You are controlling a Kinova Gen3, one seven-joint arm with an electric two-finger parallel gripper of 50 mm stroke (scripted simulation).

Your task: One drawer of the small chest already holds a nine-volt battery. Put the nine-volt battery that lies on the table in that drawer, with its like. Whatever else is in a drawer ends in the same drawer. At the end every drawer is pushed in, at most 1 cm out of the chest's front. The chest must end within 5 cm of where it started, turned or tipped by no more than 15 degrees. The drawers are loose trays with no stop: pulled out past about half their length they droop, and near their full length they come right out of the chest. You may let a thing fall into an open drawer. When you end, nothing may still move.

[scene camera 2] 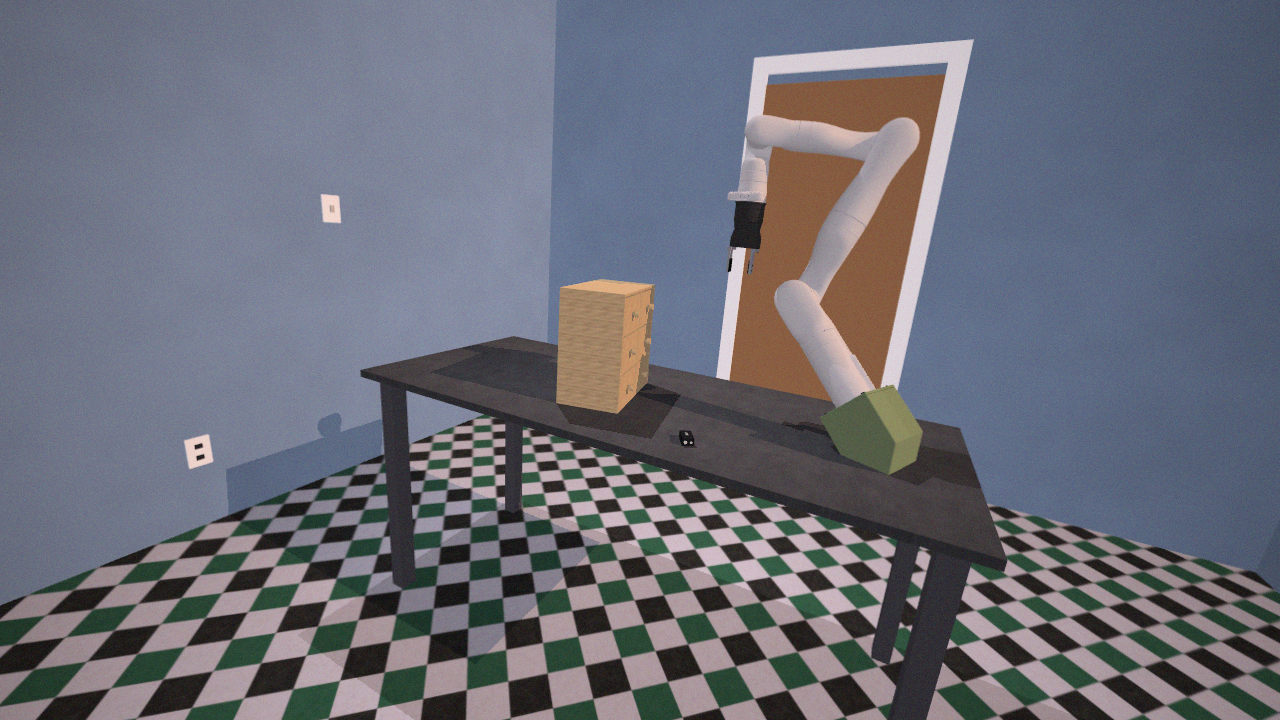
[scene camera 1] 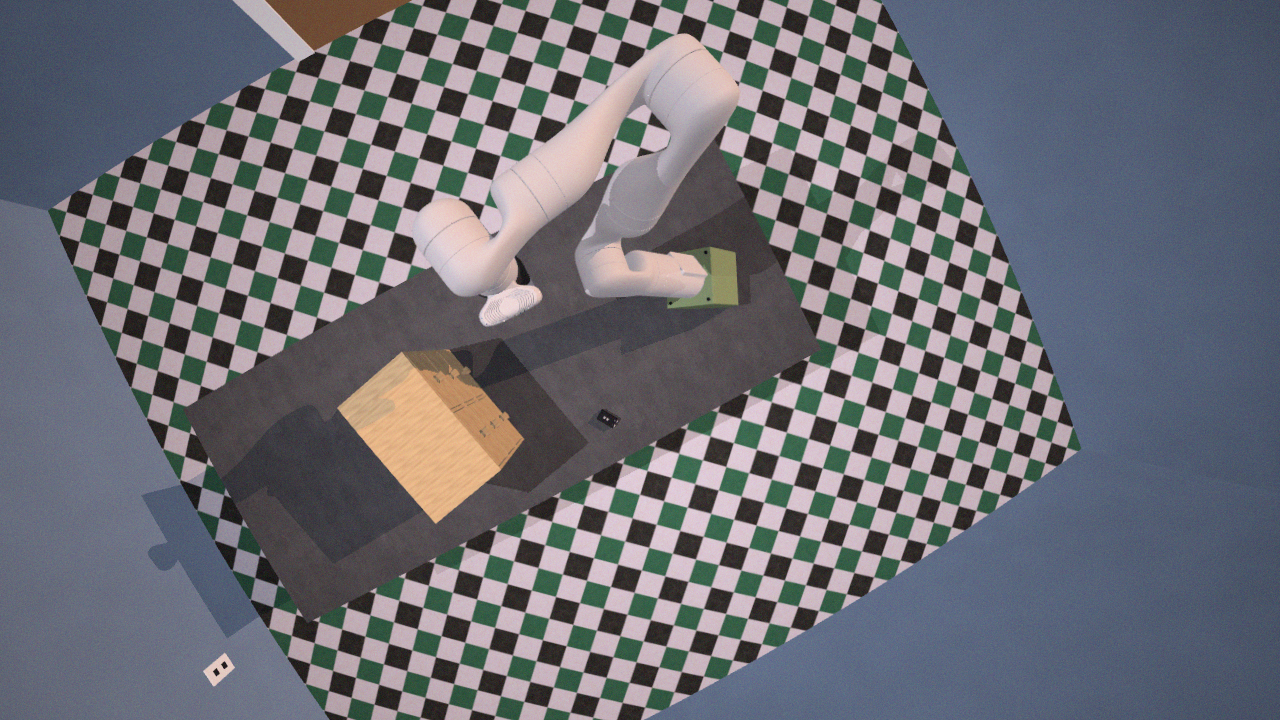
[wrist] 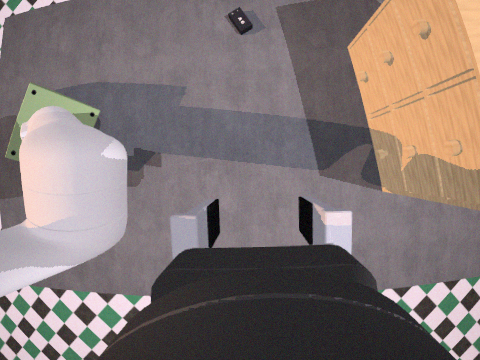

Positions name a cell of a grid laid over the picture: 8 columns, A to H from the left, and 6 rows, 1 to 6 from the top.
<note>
I see my gripper (scene camera 2: E3) and a small wooden chest (scene camera 1: C4).
The small wooden chest shows as well in scene camera 2 (scene camera 2: D3). My gripper is seen too in the wrist view (wrist: E4).
</note>
